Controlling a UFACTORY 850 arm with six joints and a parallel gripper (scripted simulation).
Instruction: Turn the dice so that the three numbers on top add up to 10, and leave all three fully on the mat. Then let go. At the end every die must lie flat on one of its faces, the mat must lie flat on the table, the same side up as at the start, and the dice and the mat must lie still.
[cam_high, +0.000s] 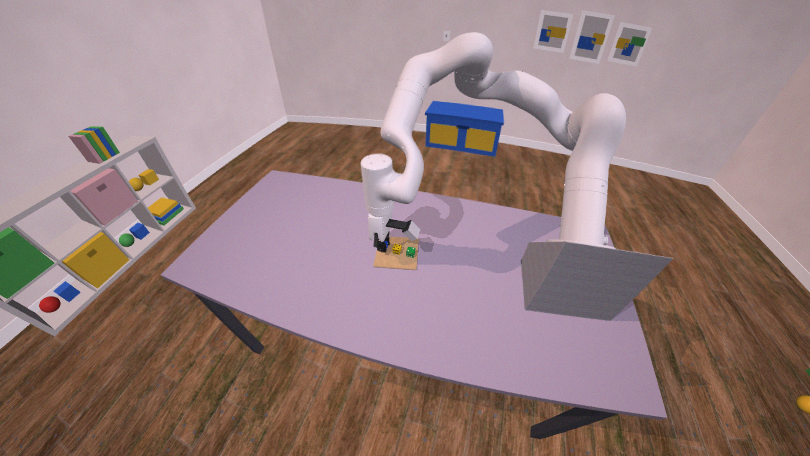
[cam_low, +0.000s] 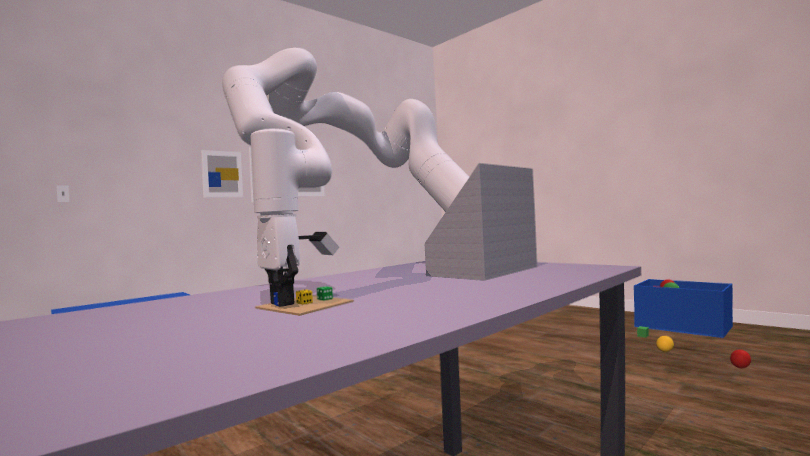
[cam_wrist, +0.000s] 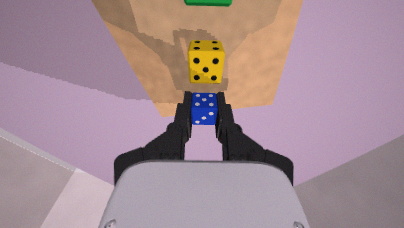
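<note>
Now: hand 10 mm above the blue die. From my hand the other things lie so: tan mat: 50 mm behind, 30 mm below; green die: 100 mm behind, 10 mm below; yellow die: 50 mm behind, 10 mm below.
</note>
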